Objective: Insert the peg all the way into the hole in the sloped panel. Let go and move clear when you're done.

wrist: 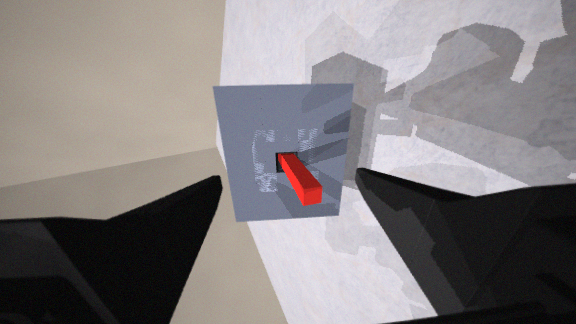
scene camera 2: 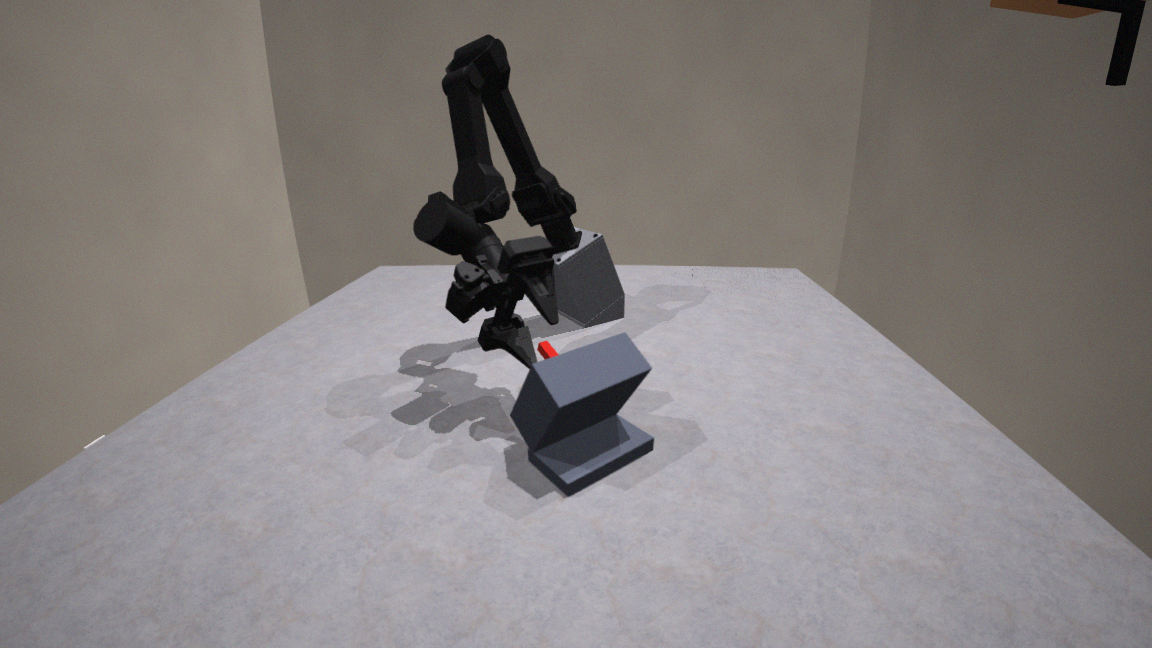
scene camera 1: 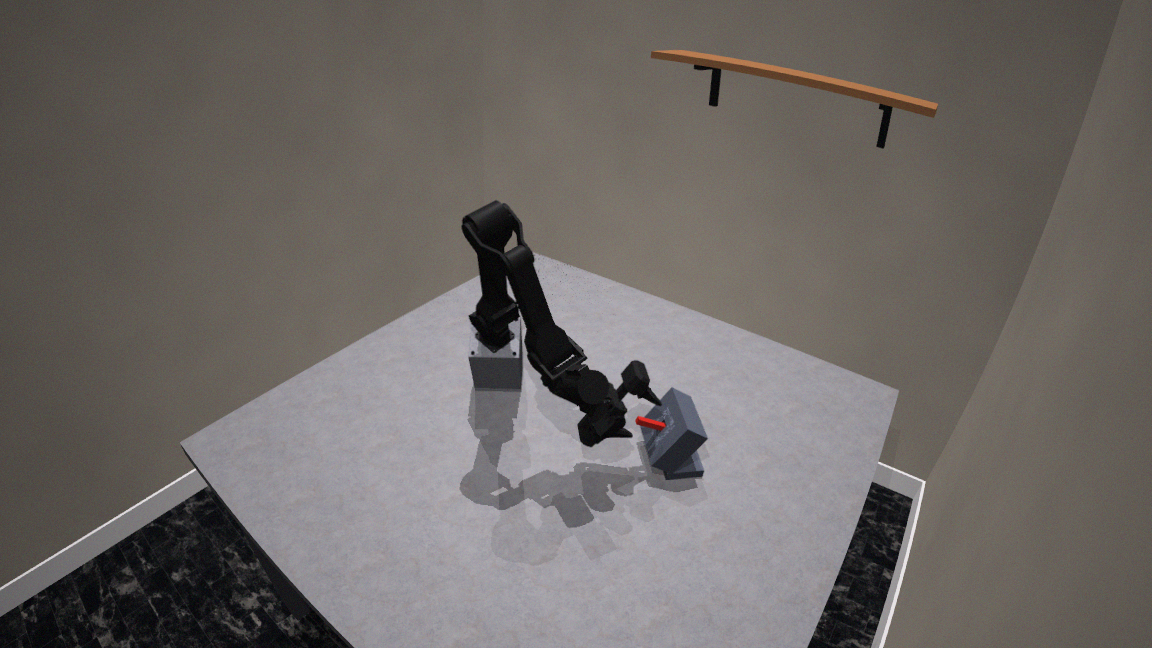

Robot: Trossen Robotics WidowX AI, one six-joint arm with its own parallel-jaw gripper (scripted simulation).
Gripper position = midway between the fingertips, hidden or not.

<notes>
In view: my gripper point(scene camera 2: 544, 347) and a red peg point(wrist: 309, 190).
My gripper also shows in the wrist view point(wrist: 289, 178) and in scene camera 1 point(scene camera 1: 646, 420).
</notes>
